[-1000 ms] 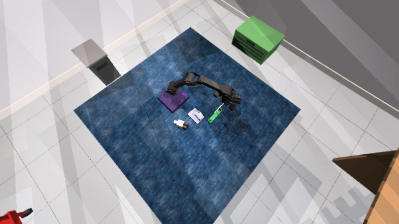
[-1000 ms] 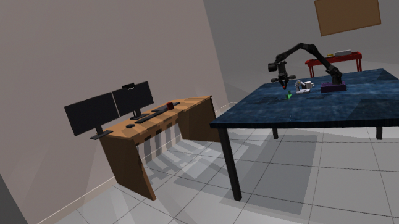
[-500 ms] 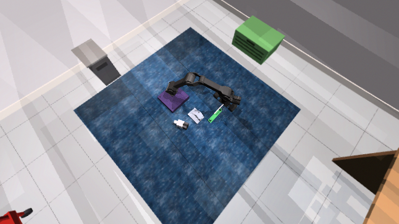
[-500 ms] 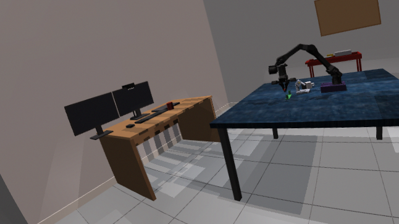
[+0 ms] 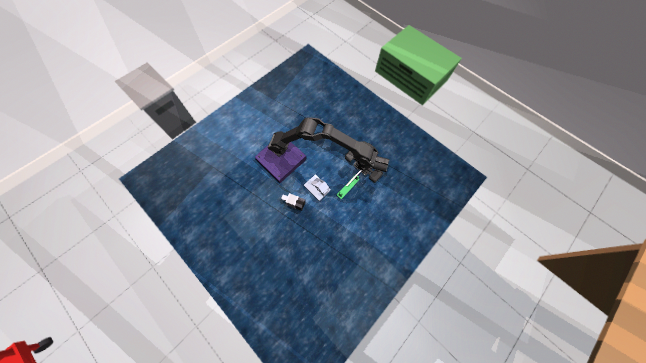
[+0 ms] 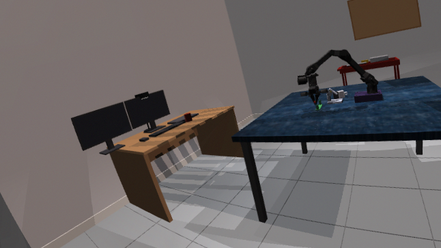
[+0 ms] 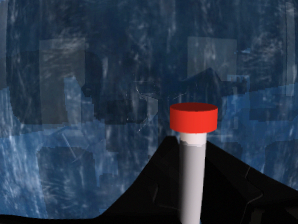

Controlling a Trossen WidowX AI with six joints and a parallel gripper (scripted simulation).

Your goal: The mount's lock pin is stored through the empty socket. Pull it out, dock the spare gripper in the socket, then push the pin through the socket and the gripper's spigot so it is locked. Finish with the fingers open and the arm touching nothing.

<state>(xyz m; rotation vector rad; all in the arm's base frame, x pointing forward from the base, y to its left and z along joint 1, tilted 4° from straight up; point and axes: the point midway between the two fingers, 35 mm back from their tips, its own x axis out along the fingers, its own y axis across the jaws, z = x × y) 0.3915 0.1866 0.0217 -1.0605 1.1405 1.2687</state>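
Right now the green rest is 100 mm to the right of my gripper tip and 30 mm below it. Also, from my gripper tip: mount: 210 mm to the right, 100 mm behind; spare gripper: 340 mm to the right, 150 mm behind, 20 mm below.
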